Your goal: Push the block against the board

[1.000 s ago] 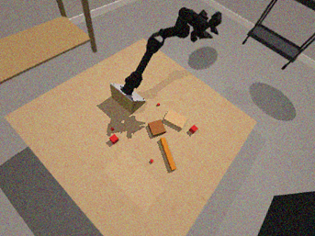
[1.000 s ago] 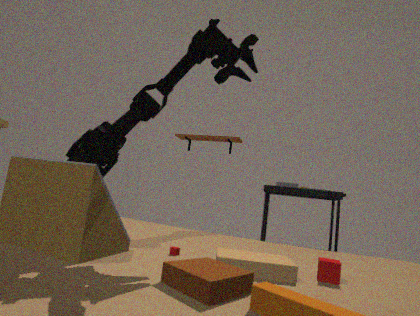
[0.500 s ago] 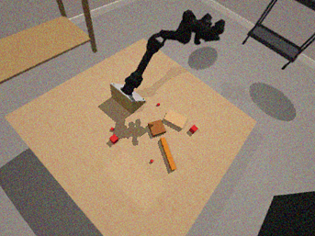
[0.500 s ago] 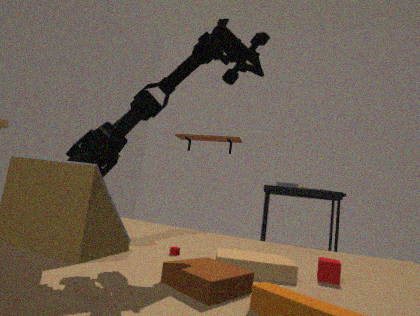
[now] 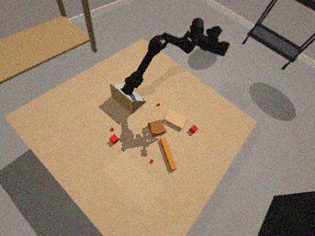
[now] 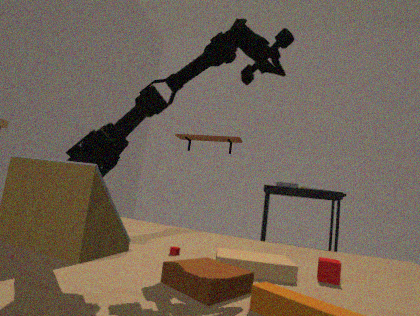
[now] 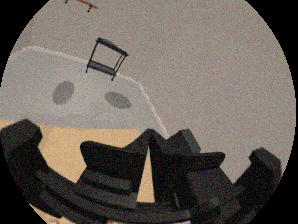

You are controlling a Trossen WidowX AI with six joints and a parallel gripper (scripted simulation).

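Right now the pale flat slab is 520 mm below my gripper tip, 210 mm to the right of it and 10 mm behind it. Also, from my gripper tip: brown square block (520 mm below, 360 mm to the right, 50 mm behind); then orange board (520 mm below, 440 mm to the right, 130 mm ahead).
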